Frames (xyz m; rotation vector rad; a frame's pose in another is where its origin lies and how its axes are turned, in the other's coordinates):
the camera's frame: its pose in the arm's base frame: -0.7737 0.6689 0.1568 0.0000 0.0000 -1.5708
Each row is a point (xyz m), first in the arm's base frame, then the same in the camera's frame.
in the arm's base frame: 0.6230 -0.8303 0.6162
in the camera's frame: 1.4992 1.3967 0.4594
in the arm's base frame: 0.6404 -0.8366 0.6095
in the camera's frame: 1.5055 1.4141 0.4527
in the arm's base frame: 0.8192 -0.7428 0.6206
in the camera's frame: 1.4117 1.5929 0.4638
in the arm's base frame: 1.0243 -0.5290 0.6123
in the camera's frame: 1.1979 1.7980 0.4555
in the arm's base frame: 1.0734 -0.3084 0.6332
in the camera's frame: 0.9773 1.8471 0.4764
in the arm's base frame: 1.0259 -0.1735 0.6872
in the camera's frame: 0.8424 1.7996 0.5304
